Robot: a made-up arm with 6 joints. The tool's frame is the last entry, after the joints.
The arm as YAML. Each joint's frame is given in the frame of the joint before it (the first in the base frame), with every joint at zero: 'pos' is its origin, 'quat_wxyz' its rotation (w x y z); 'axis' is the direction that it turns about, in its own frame. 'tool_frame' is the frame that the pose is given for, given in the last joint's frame.
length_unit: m
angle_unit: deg
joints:
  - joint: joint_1
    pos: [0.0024, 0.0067, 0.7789]
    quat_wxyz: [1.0, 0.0, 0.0, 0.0]
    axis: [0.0, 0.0, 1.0]
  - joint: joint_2
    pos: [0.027, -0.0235, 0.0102]
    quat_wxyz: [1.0, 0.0, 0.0, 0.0]
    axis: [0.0, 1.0, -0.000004]
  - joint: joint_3
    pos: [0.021, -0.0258, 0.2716]
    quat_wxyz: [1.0, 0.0, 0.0, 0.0]
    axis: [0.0, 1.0, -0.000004]
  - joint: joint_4
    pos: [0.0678, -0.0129, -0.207]
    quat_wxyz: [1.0, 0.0, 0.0, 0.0]
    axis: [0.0, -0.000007, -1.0]
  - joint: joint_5
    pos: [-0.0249, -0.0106, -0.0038]
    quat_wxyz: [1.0, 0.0, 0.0, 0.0]
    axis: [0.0, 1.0, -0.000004]
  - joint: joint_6
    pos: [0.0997, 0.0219, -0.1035]
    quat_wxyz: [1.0, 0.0, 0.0, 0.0]
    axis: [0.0, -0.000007, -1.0]
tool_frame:
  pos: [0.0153, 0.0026, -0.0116]
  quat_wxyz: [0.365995, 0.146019, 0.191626, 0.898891]
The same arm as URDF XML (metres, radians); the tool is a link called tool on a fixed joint. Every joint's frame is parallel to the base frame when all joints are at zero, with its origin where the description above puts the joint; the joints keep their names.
<robot name="arm">
<link name="base"/>
<link name="link1"/>
<link name="link2"/>
<link name="link3"/>
<link name="link4"/>
<link name="link5"/>
<link name="link6"/>
<link name="tool"/>
<joint name="joint_1" type="continuous"><parent link="base"/><child link="link1"/><origin xyz="0.0024 0.0067 0.7789"/><axis xyz="0 0 1"/></joint>
<joint name="joint_2" type="continuous"><parent link="link1"/><child link="link2"/><origin xyz="0.0270 -0.0235 0.0102"/><axis xyz="0 1 0"/></joint>
<joint name="joint_3" type="continuous"><parent link="link2"/><child link="link3"/><origin xyz="0.0210 -0.0258 0.2716"/><axis xyz="0 1 0"/></joint>
<joint name="joint_4" type="continuous"><parent link="link3"/><child link="link4"/><origin xyz="0.0678 -0.0129 -0.2070"/><axis xyz="0 0 -1"/></joint>
<joint name="joint_5" type="continuous"><parent link="link4"/><child link="link5"/><origin xyz="-0.0249 -0.0106 -0.0038"/><axis xyz="0 1 0"/></joint>
<joint name="joint_6" type="continuous"><parent link="link5"/><child link="link6"/><origin xyz="0.0997 0.0219 -0.1035"/><axis xyz="0 0 -1"/></joint>
<joint name="tool_fixed" type="fixed"><parent link="link6"/><child link="tool"/><origin xyz="0.0153 0.0026 -0.0116" rpy="0.4721 -0.1225 2.3387"/></joint>
</robot>

